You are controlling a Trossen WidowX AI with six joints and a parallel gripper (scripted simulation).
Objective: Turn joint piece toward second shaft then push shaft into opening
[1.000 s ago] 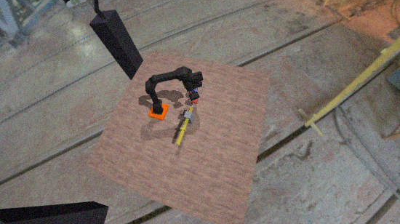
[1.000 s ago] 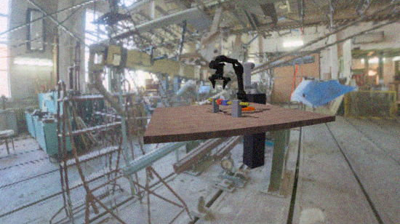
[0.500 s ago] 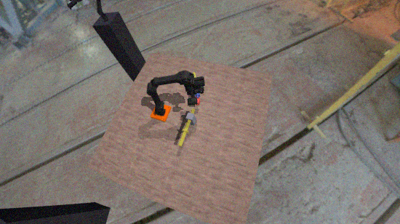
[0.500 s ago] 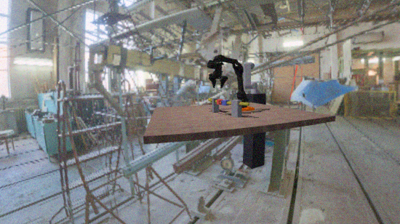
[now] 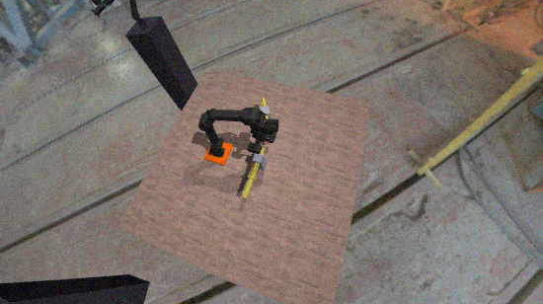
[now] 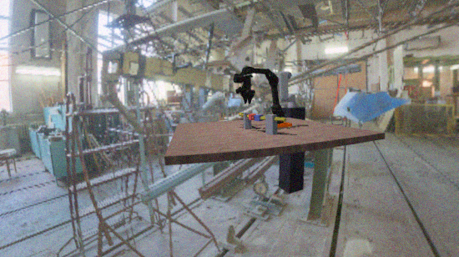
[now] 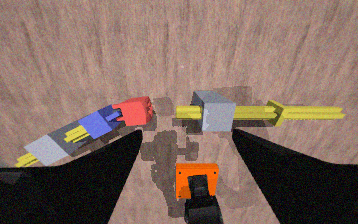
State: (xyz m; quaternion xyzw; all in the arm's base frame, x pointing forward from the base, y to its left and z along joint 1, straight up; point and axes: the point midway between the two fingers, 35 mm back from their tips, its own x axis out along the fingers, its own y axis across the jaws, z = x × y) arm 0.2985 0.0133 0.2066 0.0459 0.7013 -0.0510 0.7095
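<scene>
Now: the red joint piece 90 mm to the left of my gripper tip and 90 mm below it.
</scene>
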